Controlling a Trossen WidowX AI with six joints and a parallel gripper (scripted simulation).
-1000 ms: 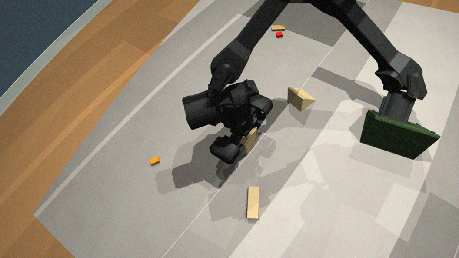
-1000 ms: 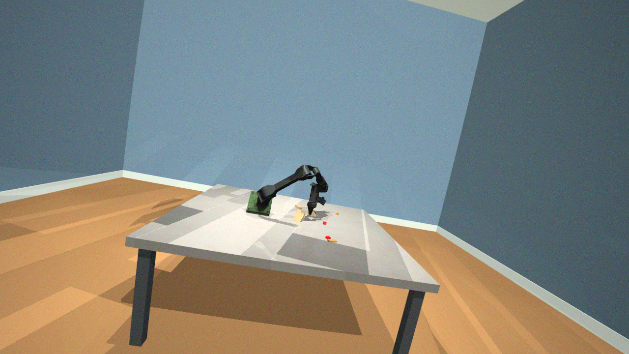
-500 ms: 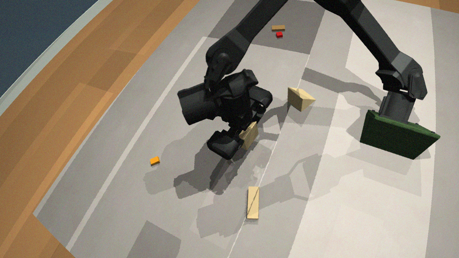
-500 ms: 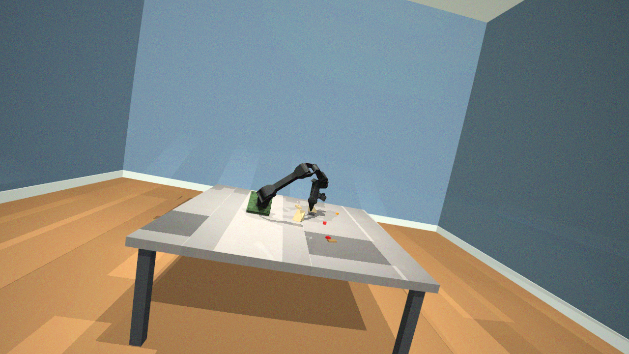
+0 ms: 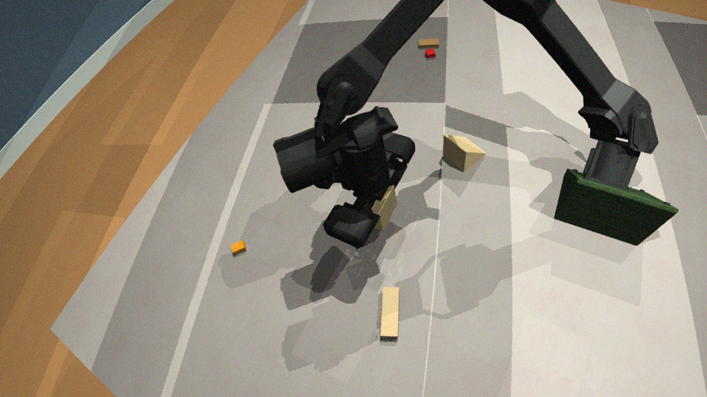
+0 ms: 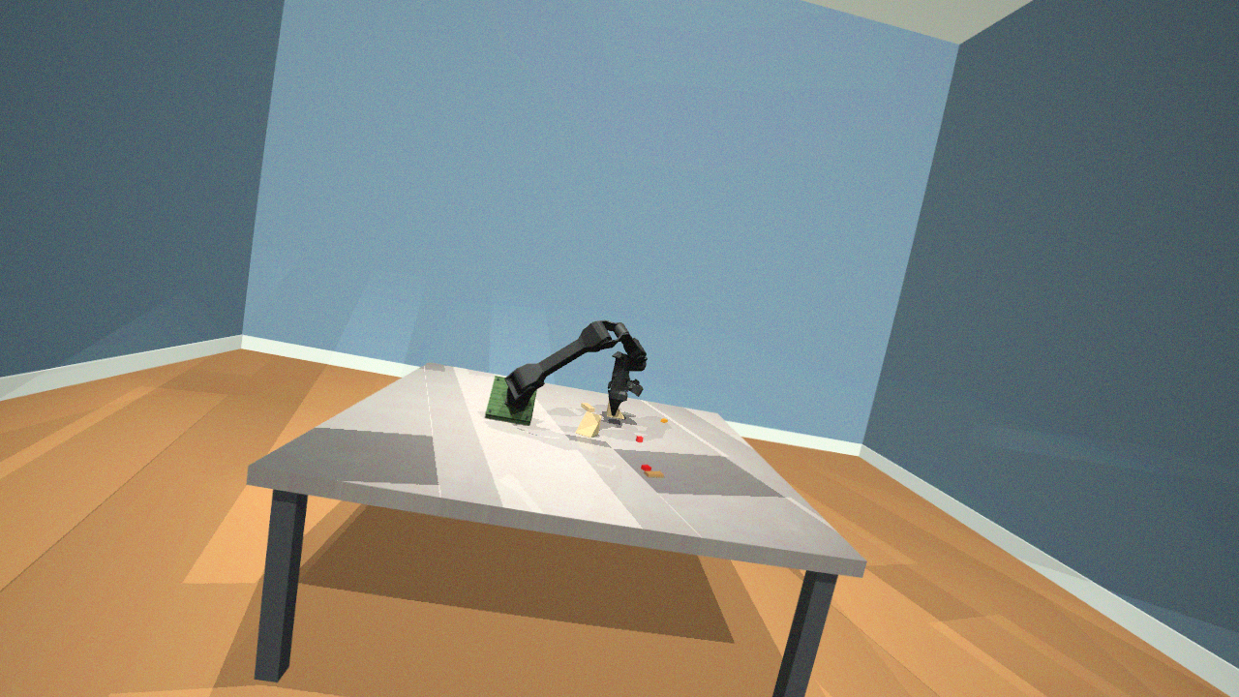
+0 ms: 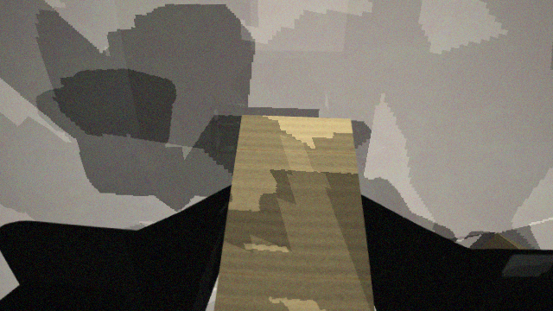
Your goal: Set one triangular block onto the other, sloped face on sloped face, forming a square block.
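The red cube is 110 mm ahead of my gripper tip, 160 mm to the right of it and 30 mm below it. Also, from my gripper tip: pale yellow flat bar: 100 mm behind, 130 mm to the left, 30 mm below; small orange block: 200 mm ahead, 180 mm to the left, 30 mm below.
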